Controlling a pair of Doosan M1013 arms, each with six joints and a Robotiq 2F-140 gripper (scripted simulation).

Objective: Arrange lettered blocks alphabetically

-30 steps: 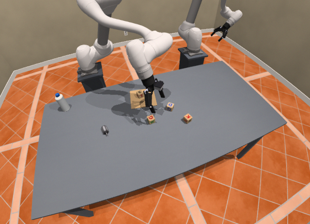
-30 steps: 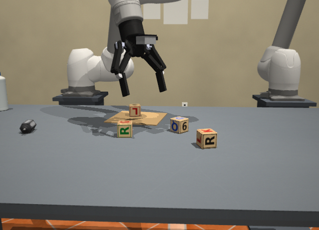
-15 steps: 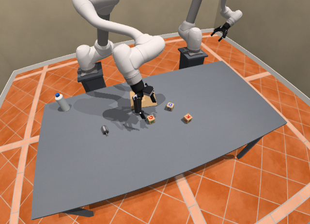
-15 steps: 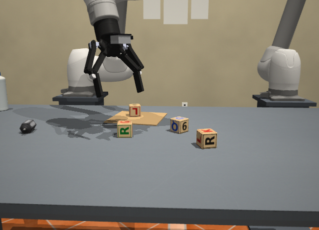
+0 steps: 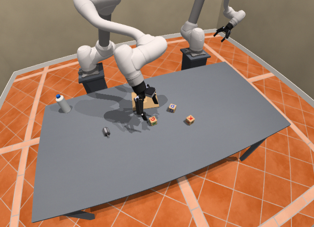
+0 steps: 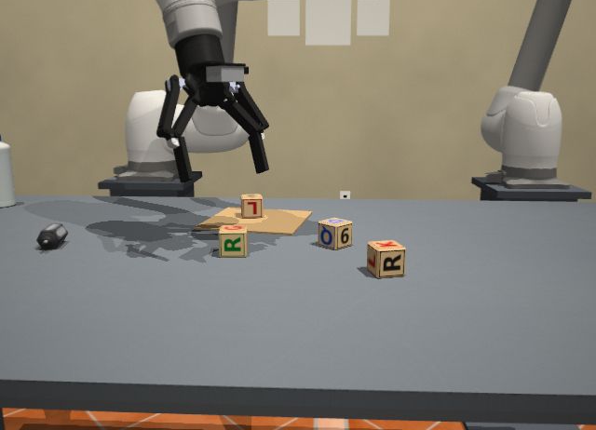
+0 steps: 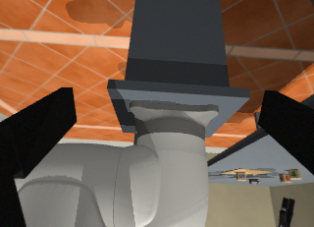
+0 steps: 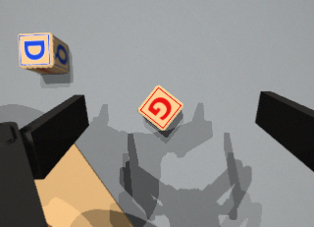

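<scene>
Now: the mat 24 cm behind my right hand, 14 cm below it and 1 cm to the left of it. The rest, counted from my right hand: d block 18 cm to the left, 12 cm below, 7 cm behind; g block 12 cm below, 1 cm to the left; k block 26 cm to the left, 12 cm below, 7 cm ahead.
</scene>
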